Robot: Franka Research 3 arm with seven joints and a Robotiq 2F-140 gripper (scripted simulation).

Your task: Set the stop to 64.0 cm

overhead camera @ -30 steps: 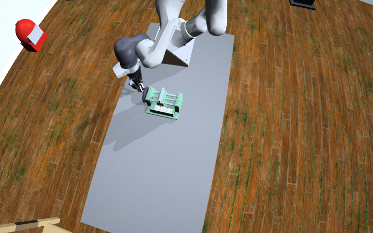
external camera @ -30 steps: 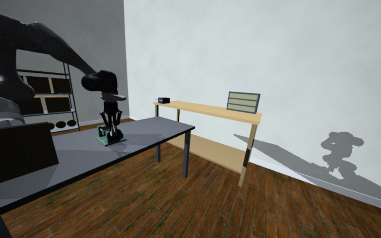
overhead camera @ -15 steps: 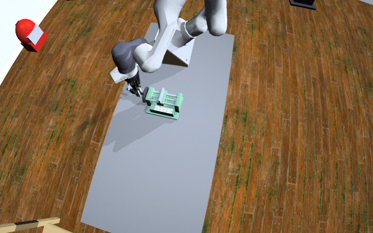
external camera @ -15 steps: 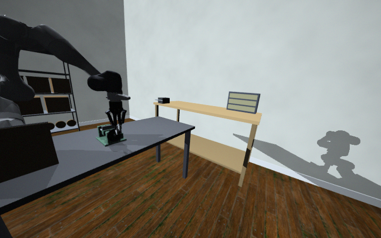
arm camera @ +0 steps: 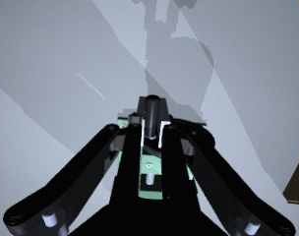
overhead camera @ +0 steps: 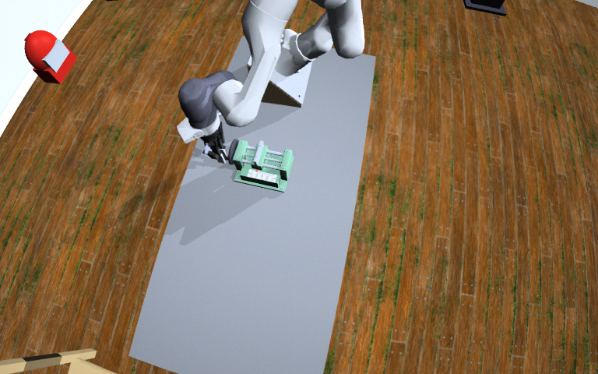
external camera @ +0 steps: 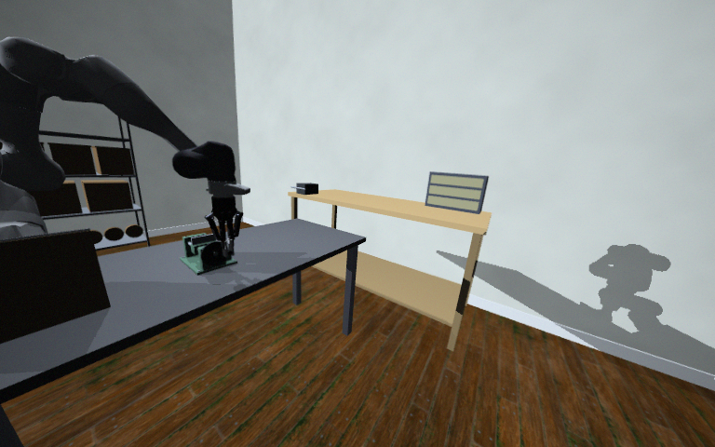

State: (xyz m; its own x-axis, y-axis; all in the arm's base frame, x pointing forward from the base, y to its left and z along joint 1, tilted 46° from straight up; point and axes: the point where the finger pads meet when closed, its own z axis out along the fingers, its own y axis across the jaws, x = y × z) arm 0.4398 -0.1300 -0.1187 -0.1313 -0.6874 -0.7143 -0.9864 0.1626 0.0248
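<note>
Right now the dark handwheel is 10 mm behind my hand, 20 mm to the left of it and 20 mm below it. Also, from my hand: stop carriage: 140 mm to the left, 10 mm below.
</note>
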